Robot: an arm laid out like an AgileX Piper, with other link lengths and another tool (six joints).
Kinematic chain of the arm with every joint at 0, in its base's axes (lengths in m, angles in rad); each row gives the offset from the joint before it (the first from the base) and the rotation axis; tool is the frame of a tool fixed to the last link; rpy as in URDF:
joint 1: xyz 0 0 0.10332 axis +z
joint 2: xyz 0 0 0 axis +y
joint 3: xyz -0.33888 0 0.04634 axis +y
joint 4: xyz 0.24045 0 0.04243 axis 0.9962 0 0.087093
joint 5: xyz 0 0 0 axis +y
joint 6: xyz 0.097 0 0.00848 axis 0.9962 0 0.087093
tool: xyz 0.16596 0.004 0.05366 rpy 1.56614 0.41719 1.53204
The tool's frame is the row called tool.
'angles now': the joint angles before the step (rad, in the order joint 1, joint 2, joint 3, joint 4, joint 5, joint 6). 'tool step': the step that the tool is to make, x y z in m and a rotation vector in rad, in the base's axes. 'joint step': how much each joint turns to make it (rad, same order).
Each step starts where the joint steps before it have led.
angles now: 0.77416, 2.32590, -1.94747, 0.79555, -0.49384, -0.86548
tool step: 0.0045, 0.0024, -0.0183, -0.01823, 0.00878, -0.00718
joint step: 0.00002, 0.02801, -0.00055, -0.00396, -0.01229, -0.00052
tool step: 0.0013, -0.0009, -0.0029, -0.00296, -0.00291, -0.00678
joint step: -0.00012, 0.00606, 0.00067, -0.00082, -0.01017, -0.00116
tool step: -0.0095, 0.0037, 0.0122, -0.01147, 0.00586, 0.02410
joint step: 0.00594, -0.03749, 0.01708, 0.01281, 0.03425, -0.02540
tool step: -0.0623, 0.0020, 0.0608, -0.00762, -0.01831, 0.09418
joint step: 0.04426, -0.20681, 0.17448, -0.05811, 0.04771, 0.02920
